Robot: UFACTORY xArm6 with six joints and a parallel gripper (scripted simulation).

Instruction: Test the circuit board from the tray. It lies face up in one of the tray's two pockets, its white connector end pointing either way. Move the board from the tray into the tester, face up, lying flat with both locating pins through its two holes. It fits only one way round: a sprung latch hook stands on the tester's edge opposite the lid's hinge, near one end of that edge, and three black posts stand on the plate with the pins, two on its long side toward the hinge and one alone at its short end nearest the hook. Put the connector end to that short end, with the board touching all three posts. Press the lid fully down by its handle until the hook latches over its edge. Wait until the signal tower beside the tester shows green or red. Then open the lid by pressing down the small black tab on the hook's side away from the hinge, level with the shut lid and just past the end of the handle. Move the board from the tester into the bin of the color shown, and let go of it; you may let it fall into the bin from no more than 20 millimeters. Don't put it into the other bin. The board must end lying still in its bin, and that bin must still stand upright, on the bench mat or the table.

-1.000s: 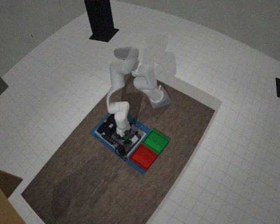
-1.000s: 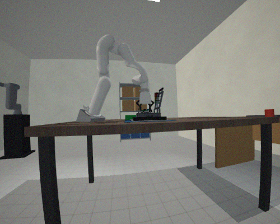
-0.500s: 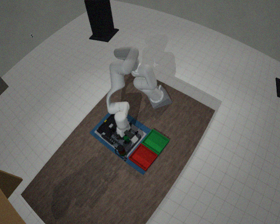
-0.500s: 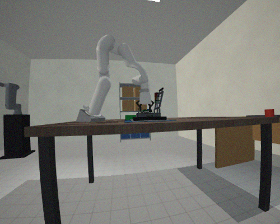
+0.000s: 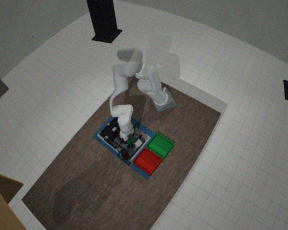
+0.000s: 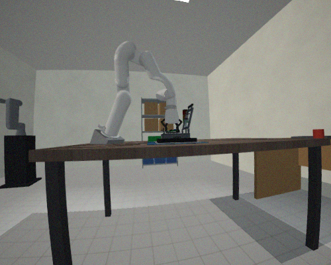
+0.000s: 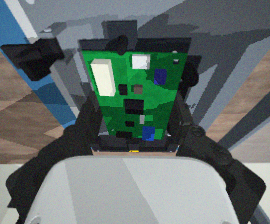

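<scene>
My gripper is now right at the green circuit board. The rest, counted from my hand: tester lid (12 cm ahead, 3 cm to the right, 10 cm above); then tester plate (1 cm ahead, 1 cm below); then black latch block (4 cm behind, 7 cm to the left, 1 cm above).
</scene>
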